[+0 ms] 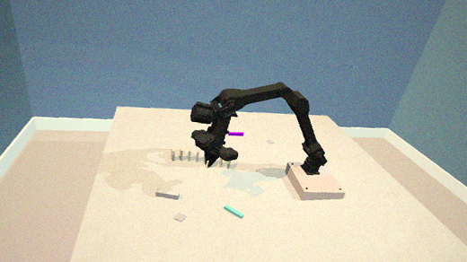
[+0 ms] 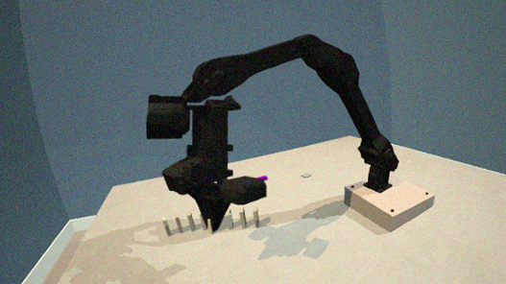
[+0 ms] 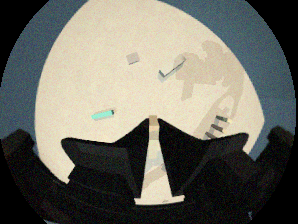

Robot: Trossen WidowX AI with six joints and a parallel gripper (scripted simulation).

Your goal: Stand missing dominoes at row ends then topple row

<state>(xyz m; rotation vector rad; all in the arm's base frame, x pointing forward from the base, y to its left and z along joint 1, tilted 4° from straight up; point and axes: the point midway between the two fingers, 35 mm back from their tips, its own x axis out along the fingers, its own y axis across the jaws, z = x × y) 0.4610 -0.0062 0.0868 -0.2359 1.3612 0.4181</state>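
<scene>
Now: gripper tip 14 cm short of the grey block and 11 cm above it. The rest, counted from my gripper tip: purple bar (40 cm to the right, 28 cm behind, 12 cm below); teal bar (12 cm to the left, 12 cm below, 7 cm behind).
</scene>
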